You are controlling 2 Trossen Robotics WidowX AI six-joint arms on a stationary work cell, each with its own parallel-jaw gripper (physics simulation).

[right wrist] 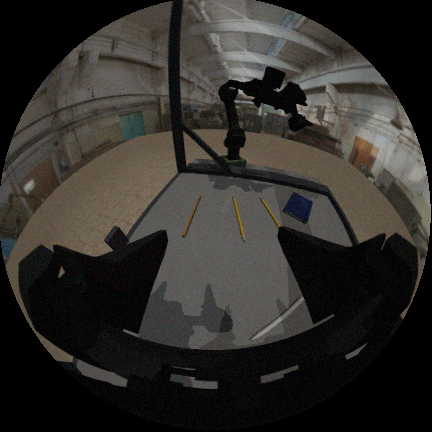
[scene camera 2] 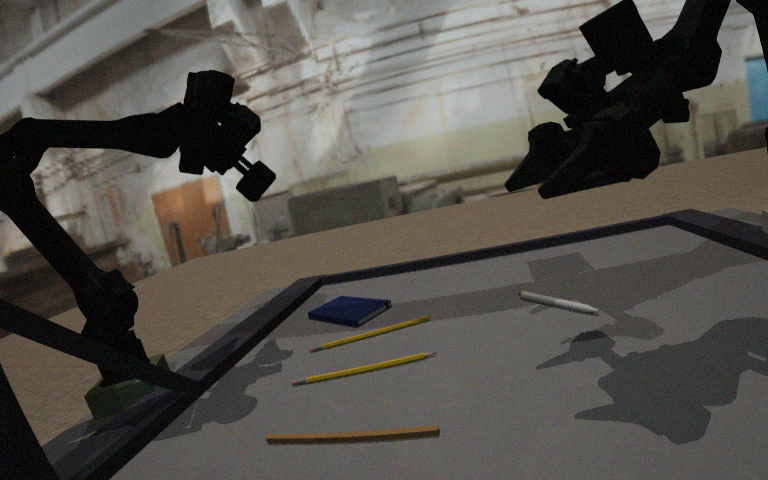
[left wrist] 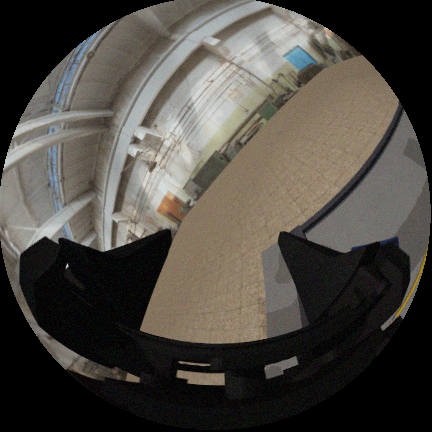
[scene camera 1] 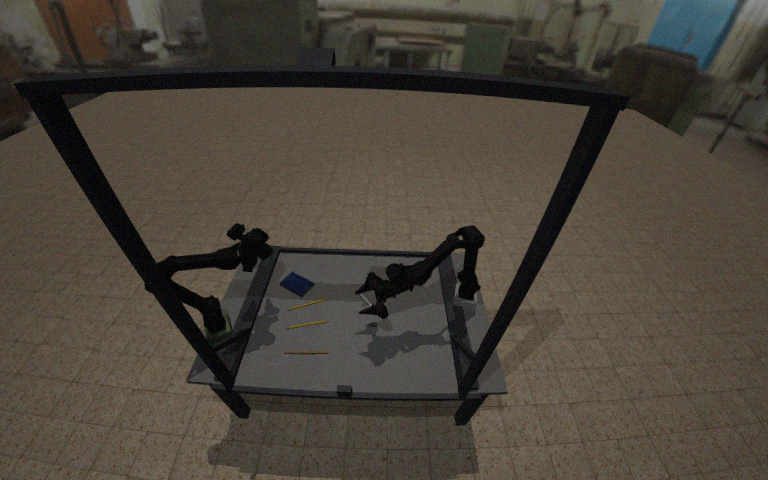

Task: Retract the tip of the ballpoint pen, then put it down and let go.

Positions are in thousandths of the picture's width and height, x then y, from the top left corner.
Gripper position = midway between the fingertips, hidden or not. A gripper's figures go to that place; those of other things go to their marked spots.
Labels:
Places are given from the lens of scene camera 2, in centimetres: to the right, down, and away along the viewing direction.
my left gripper (scene camera 2: 313,336): -27, -15, 68
my right gripper (scene camera 2: 679,399): 14, -5, 36

